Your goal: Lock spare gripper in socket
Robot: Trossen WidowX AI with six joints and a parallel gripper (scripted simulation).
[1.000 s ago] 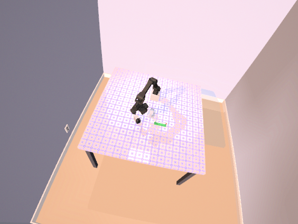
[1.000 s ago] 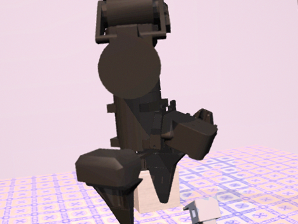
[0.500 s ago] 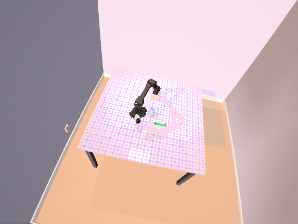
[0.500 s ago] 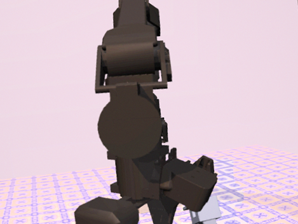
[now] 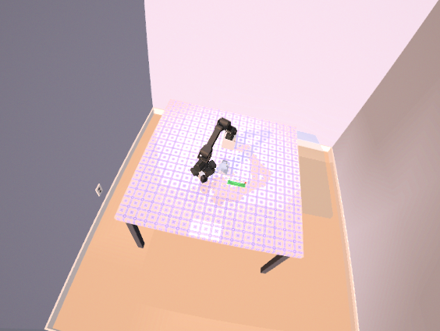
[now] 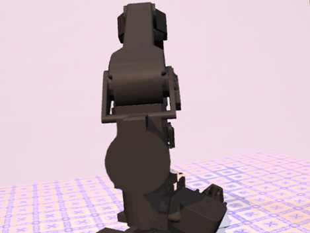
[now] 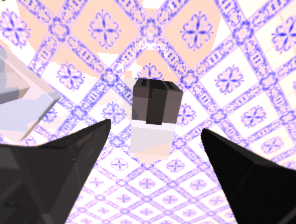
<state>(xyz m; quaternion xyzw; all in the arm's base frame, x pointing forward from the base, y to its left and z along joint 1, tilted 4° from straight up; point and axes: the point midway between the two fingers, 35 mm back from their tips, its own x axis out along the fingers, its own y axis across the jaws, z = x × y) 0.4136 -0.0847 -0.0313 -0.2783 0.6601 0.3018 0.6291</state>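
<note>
Right now the spare gripper is 30 mm below my gripper tip, 10 mm to the right of it and 10 mm behind it. Also, from my gripper tip: grey-blue mount 140 mm behind, 130 mm to the left, 10 mm below; green pin holder 260 mm to the left, 60 mm behind, 30 mm below.
</note>
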